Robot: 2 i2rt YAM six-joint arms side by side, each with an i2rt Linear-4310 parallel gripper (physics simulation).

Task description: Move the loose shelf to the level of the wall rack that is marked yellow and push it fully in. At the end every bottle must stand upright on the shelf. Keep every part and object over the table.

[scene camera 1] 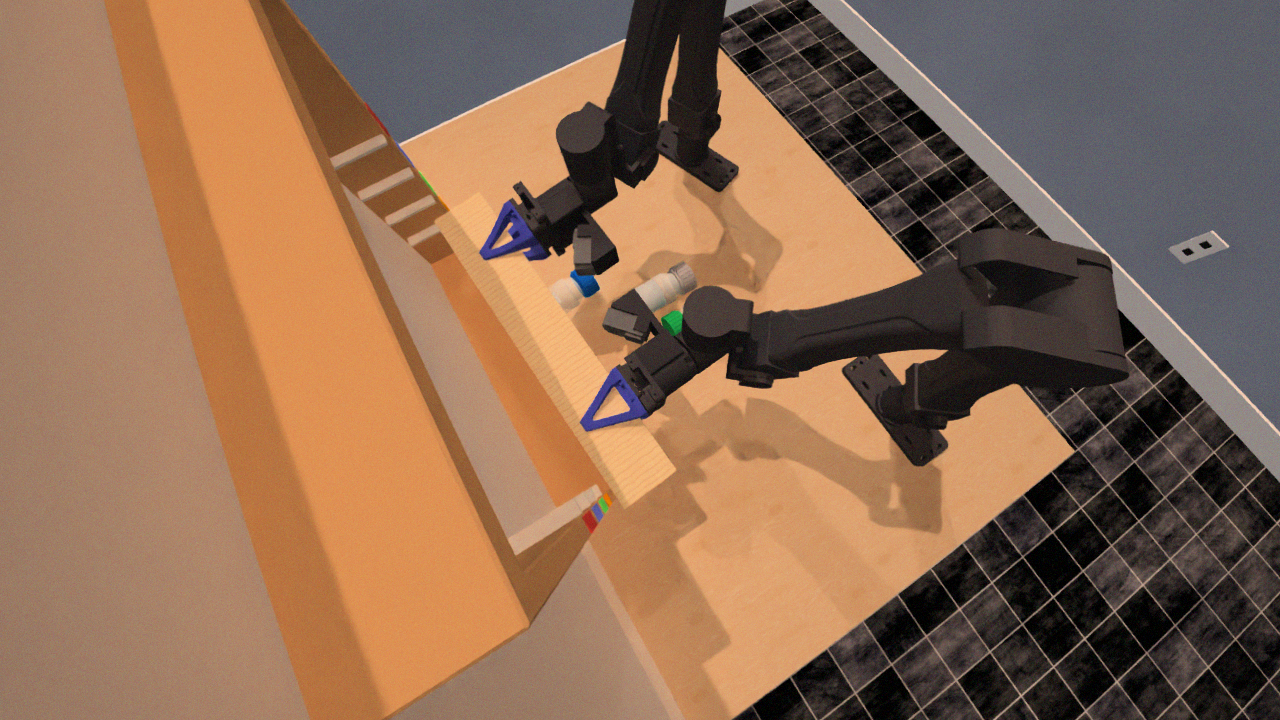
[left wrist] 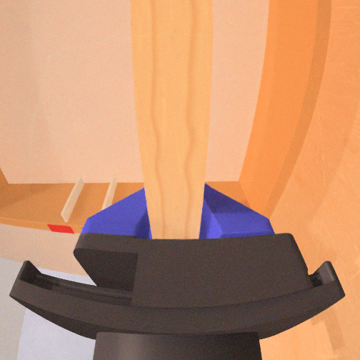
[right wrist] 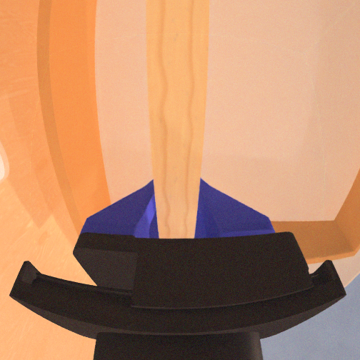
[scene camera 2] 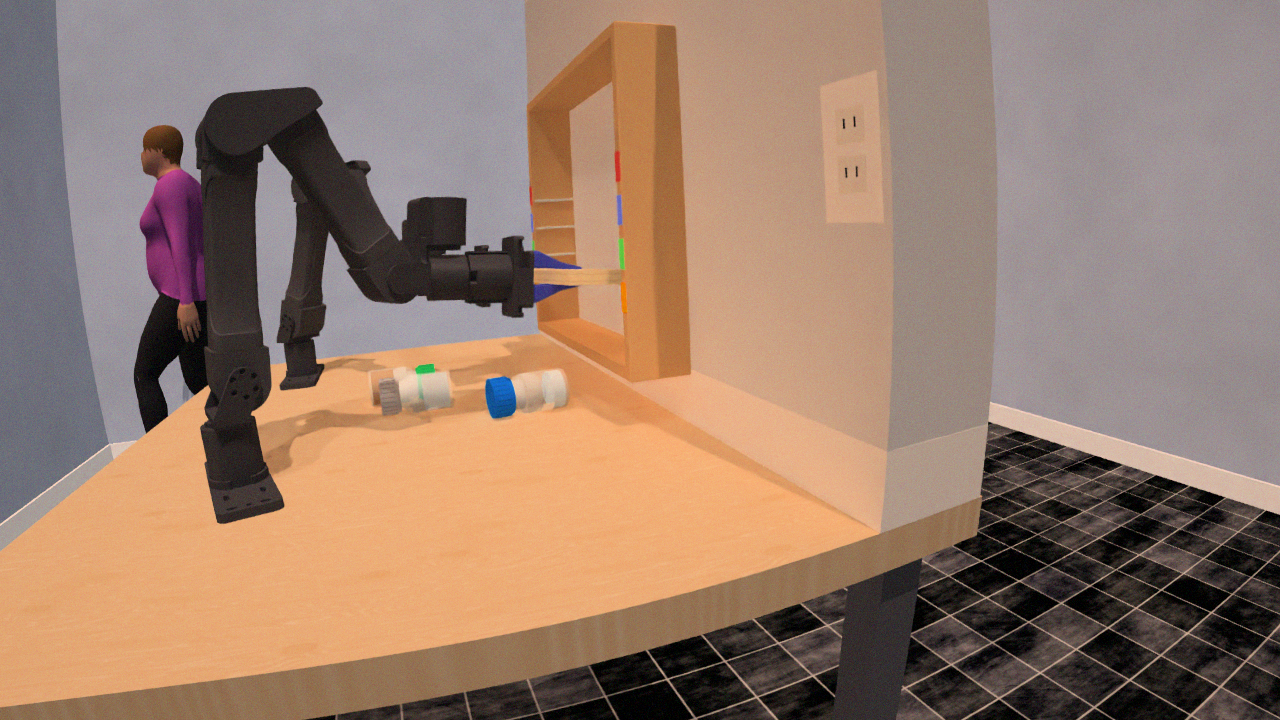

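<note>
The loose wooden shelf [scene camera 1: 546, 331] [scene camera 2: 599, 275] [left wrist: 172, 90] [right wrist: 177, 90] is held level above the table, along the front of the wall rack [scene camera 1: 313, 313] [scene camera 2: 657, 179]. In scene camera 2 its near end shows between the green mark [scene camera 2: 621, 253] and the orange-yellow mark [scene camera 2: 624, 297]. My left gripper [scene camera 1: 586, 425] [left wrist: 177, 181] and right gripper [scene camera 1: 484, 256] [scene camera 2: 578, 276] [right wrist: 177, 181] are both shut on its front edge. A blue-capped bottle [scene camera 1: 565, 293] [scene camera 2: 528, 394], a grey-capped bottle [scene camera 1: 662, 288] [scene camera 2: 422, 391] and a green-capped bottle, mostly hidden, with its cap [scene camera 1: 672, 322] [scene camera 2: 425, 368] showing, lie on the table.
Pale support strips [scene camera 1: 386, 184] [scene camera 2: 554, 226] line the rack's inner side. The rack's bottom board [left wrist: 290, 75] [right wrist: 75, 100] runs low beside the shelf. The bottles lie below and in front of the shelf, partly under the arms. A person [scene camera 2: 174, 232] stands beyond the table.
</note>
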